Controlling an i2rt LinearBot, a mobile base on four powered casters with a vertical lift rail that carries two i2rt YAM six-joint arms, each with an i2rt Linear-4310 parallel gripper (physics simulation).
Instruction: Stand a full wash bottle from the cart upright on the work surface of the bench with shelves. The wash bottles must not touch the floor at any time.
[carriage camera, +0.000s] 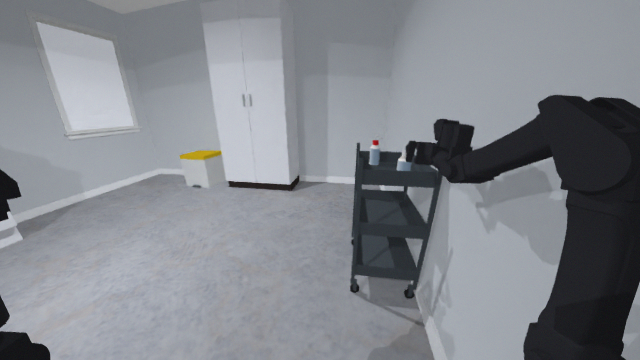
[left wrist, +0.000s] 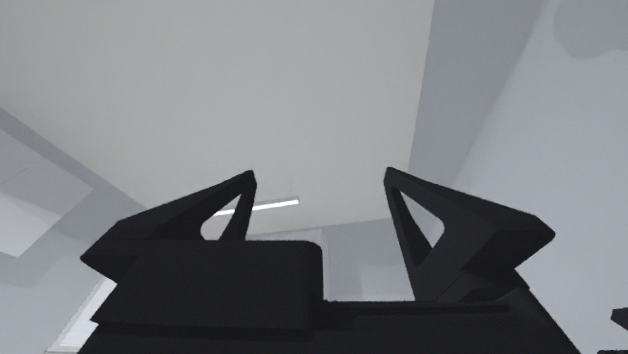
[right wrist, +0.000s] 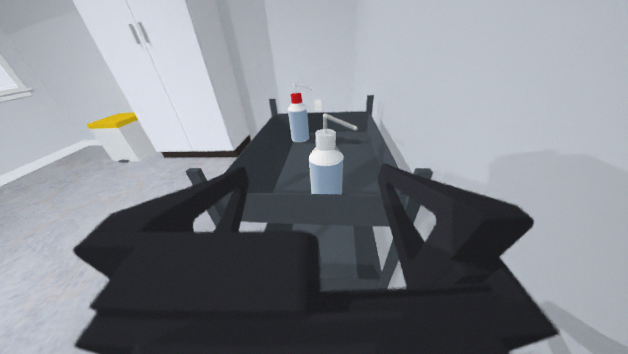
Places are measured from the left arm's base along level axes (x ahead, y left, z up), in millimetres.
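Pixels of known places: left gripper, fingertip midpoint: (left wrist: 319, 175); right gripper, fingertip midpoint: (carriage camera: 419, 148) (right wrist: 313, 172).
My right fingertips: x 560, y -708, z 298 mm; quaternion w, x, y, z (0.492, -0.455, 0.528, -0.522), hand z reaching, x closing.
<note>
Ahead of a thing's pixels: the offset from my right fingertips to its middle. "spot": to the spot under its first point.
A dark three-tier cart {spot: 117 mm ahead, 21 mm left, 148 mm down} (carriage camera: 395, 177) (right wrist: 280, 207) stands against the right wall. On its top tray stand two upright wash bottles with light-blue bodies: a white-capped one {164 mm ahead, 46 mm right, 98 mm down} (carriage camera: 404, 165) (right wrist: 326, 176) at the near edge and a red-capped one {484 mm ahead, 12 mm right, 98 mm down} (carriage camera: 374, 155) (right wrist: 299, 125) farther back to the left. My right gripper (right wrist: 313, 172) is open and empty, facing the white-capped bottle, which shows beyond and between its fingertips. In the carriage camera the right gripper partly hides that bottle. My left gripper (left wrist: 319, 175) is open and empty, pointing up toward the ceiling. The bench with shelves does not show.
A tall white cabinet (carriage camera: 250, 100) (right wrist: 160, 75) stands at the back, with a white bin with a yellow lid (carriage camera: 201, 167) (right wrist: 122, 137) left of it. The right wall (carriage camera: 500, 60) runs close beside the cart and right arm. Part of a white object (carriage camera: 7, 232) shows at the left edge.
</note>
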